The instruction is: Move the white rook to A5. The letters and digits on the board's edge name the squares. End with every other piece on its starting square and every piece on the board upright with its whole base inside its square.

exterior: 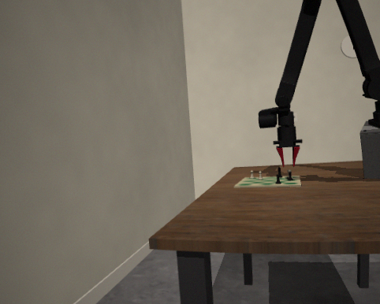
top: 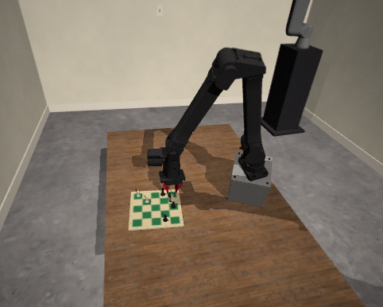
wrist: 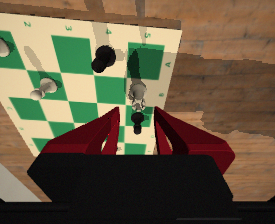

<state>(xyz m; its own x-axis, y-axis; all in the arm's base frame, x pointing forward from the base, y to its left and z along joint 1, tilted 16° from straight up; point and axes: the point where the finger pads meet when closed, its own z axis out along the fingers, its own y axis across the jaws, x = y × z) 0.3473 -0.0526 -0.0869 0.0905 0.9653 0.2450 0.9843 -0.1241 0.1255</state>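
Now: the white rook 40 mm below my hand. The rest, counted from my hand: chessboard 80 mm ahead, 30 mm to the left, 60 mm below.
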